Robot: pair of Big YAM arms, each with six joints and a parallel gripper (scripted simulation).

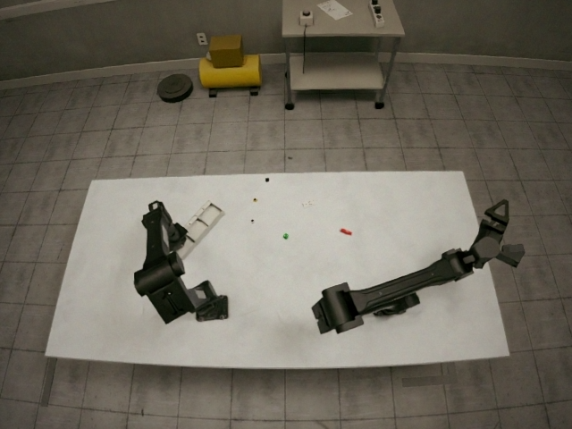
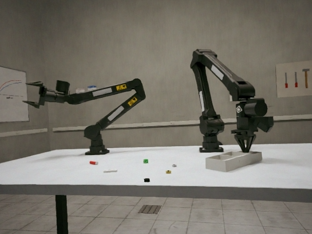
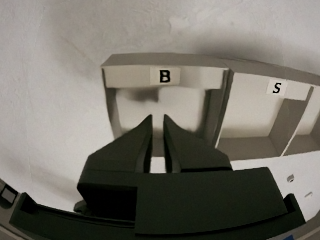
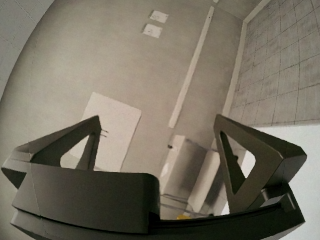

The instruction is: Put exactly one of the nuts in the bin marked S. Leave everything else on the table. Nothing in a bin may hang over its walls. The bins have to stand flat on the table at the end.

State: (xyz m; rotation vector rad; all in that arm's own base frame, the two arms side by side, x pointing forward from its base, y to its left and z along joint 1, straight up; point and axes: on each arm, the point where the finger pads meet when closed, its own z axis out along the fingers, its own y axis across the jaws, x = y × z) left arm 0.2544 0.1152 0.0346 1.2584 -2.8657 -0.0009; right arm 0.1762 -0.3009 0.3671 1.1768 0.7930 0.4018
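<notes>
My left gripper is now 11 cm short of the grey nut, 28 cm to the left of it and 3 cm above it. Round my left hand: yellow nut (21 cm ahead, 29 cm to the right, 3 cm below); then green cube (4 cm ahead, 42 cm to the right, 3 cm below); then bin (7 cm ahead, 5 cm to the right, 2 cm below).
</notes>
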